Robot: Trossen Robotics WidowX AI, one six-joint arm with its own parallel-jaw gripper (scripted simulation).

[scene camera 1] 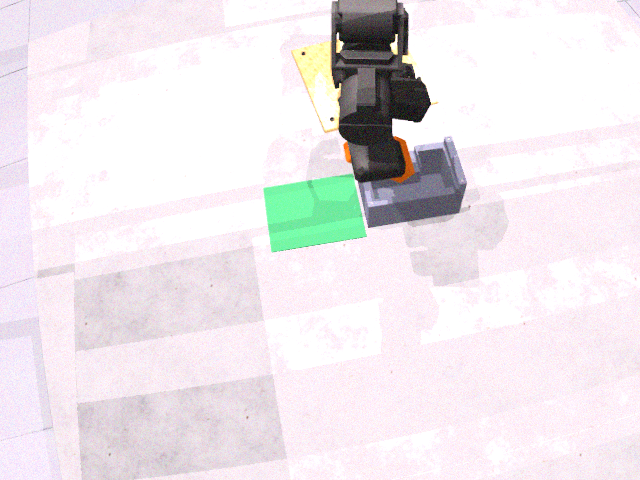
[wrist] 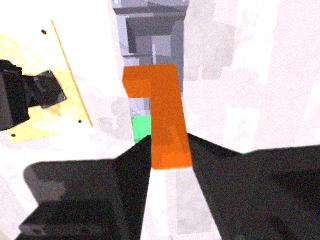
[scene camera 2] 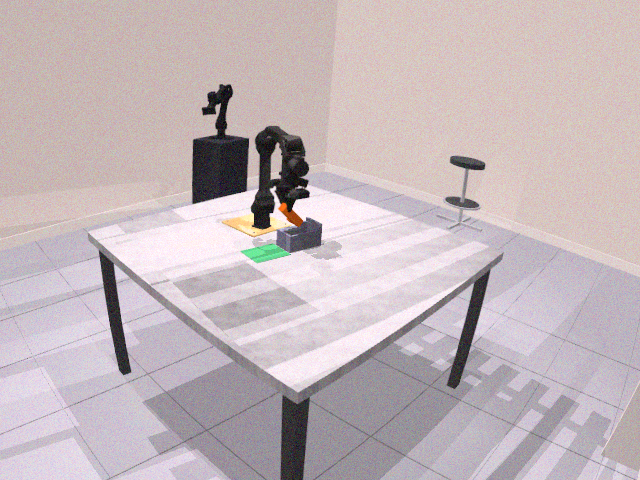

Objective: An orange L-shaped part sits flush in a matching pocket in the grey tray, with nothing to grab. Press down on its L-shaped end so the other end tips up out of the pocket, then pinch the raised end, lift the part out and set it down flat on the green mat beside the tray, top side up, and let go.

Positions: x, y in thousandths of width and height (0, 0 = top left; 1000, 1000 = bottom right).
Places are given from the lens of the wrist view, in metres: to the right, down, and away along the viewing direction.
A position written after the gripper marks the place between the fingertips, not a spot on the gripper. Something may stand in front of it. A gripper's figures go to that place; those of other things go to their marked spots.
gripper (wrist: 523, 577): 0.01, 0.02, 0.11
orange L-shaped part (wrist: 533, 623): 0.01, 0.02, 0.09
grey tray (wrist: 502, 194): 0.00, -0.14, 0.21
The marked spots on the orange L-shaped part and the grey tray are 0.21 m apart.
